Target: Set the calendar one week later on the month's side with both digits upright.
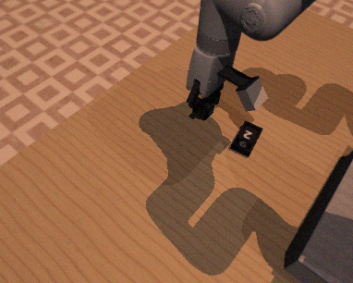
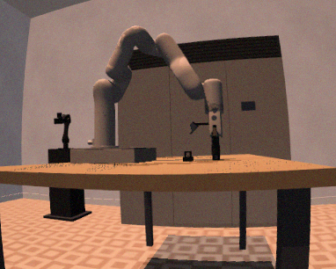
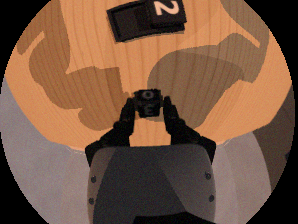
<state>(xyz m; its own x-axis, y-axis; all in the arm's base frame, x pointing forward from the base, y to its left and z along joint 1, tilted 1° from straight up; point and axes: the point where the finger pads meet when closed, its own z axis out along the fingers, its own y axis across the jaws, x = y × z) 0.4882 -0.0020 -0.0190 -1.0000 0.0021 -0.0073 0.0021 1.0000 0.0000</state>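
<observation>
Right now the black cube is 20 mm below my hand. Round my hand: black digit cube (120 mm behind, 20 mm to the left, 10 mm below).
</observation>
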